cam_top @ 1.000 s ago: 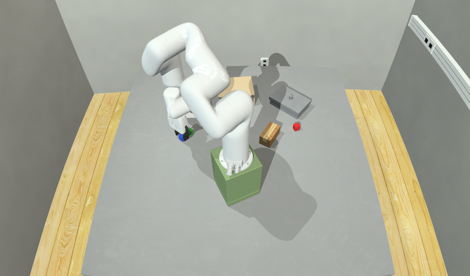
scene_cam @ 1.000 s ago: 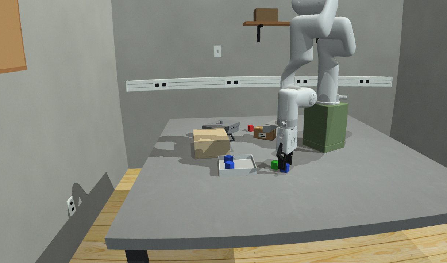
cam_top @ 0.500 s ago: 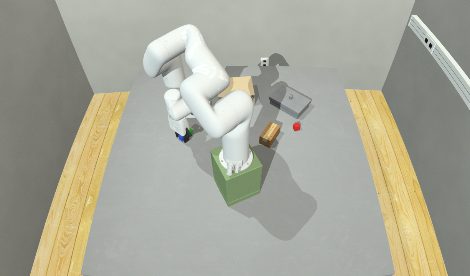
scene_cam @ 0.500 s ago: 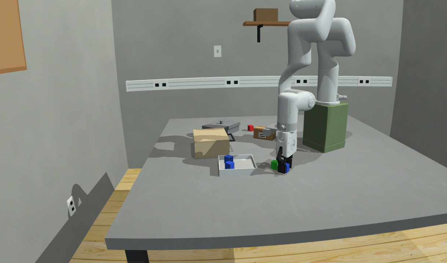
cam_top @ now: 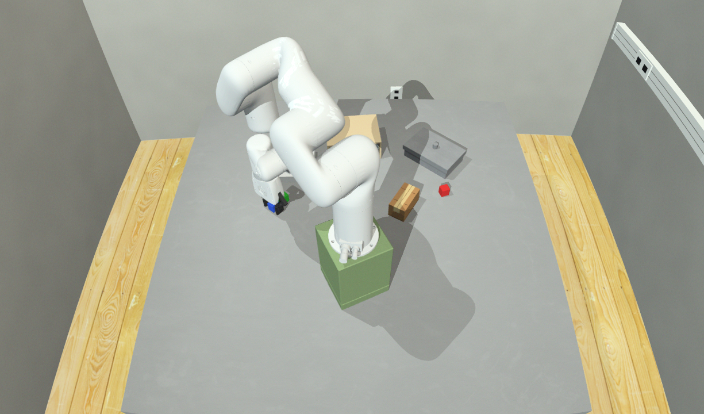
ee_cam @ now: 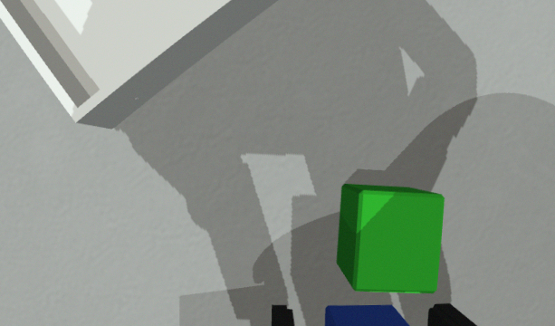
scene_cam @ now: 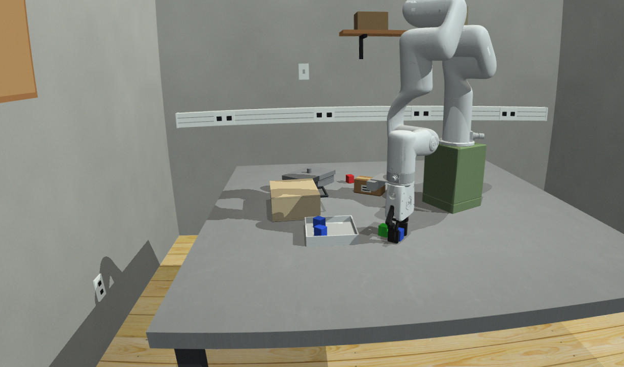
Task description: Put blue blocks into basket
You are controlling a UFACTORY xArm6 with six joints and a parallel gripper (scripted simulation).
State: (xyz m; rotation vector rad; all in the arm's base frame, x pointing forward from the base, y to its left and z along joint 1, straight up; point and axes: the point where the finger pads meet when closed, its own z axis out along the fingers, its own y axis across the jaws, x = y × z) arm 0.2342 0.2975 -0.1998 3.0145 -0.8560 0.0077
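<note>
The white basket is 190 mm ahead of my hand, 30 mm to the right of it and 10 mm below it. Round my hand: light wooden cabinet (310 mm ahead, 220 mm to the right, 20 mm above); brown cardboard box (420 mm to the right, 50 mm ahead, 20 mm above); red block (560 mm to the right, 130 mm ahead).
</note>
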